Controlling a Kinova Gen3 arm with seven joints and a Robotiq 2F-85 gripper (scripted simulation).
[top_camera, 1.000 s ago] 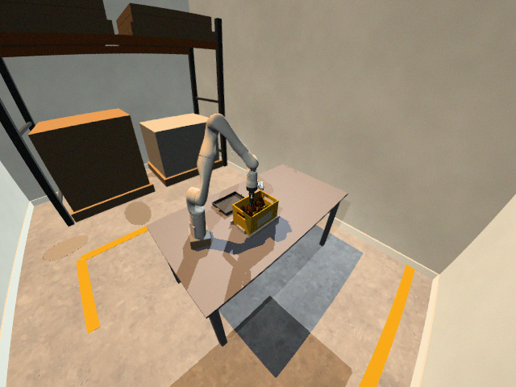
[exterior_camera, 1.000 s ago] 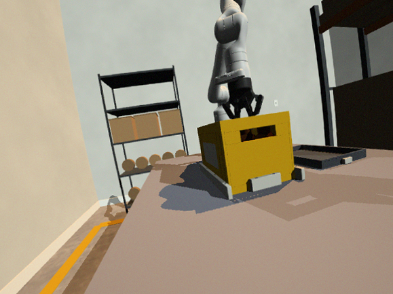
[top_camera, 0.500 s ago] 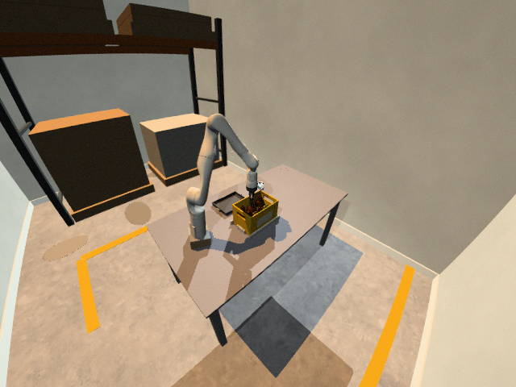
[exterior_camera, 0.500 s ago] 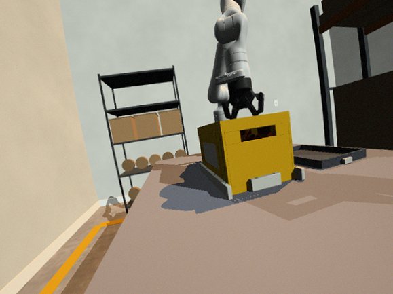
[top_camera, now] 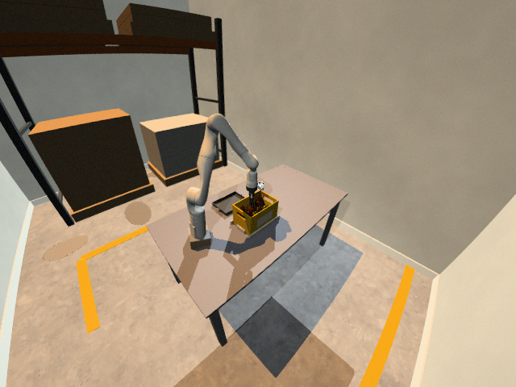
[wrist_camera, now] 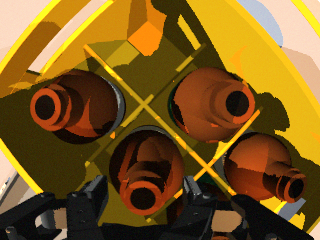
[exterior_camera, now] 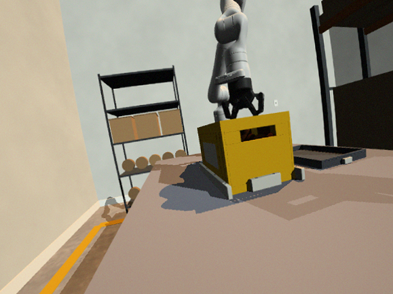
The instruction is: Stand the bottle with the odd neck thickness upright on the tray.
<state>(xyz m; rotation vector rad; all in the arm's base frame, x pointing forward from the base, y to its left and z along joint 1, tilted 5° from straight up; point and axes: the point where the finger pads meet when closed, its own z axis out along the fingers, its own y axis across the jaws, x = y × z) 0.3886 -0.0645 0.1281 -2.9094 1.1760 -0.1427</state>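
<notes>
The yellow crate is 40 mm to the right of my hand and 70 mm below it. Round my hand: dark tray 250 mm to the left, 140 mm below; then brown bottle 90 mm behind, 80 mm to the right, 70 mm below.
</notes>
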